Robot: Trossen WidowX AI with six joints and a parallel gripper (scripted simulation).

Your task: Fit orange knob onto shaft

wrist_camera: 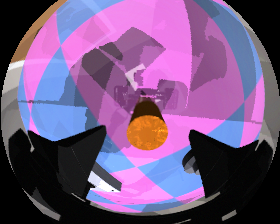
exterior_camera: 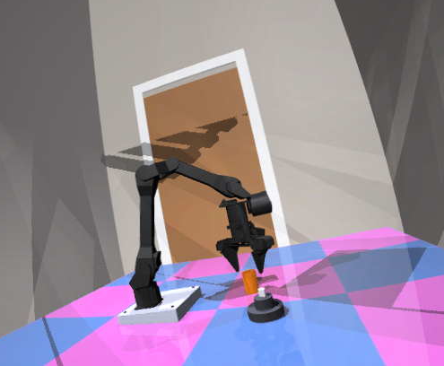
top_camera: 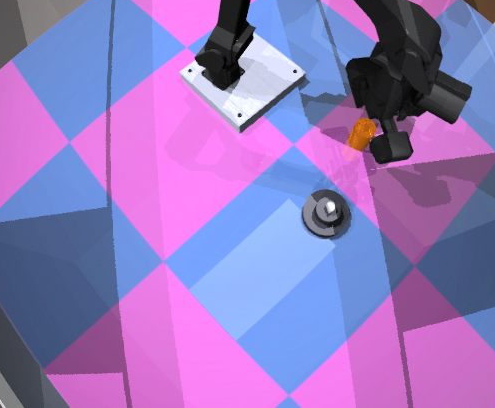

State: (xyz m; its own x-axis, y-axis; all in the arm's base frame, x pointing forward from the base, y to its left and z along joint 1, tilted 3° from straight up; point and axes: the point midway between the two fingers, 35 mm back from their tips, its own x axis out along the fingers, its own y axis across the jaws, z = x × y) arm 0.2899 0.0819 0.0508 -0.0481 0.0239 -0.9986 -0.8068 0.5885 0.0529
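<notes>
The orange knob lies 10 mm below my gripper tip. Round my gripper tip: pedestal with D-shaped shaft 160 mm to the right, 40 mm ahead, 30 mm below.
</notes>
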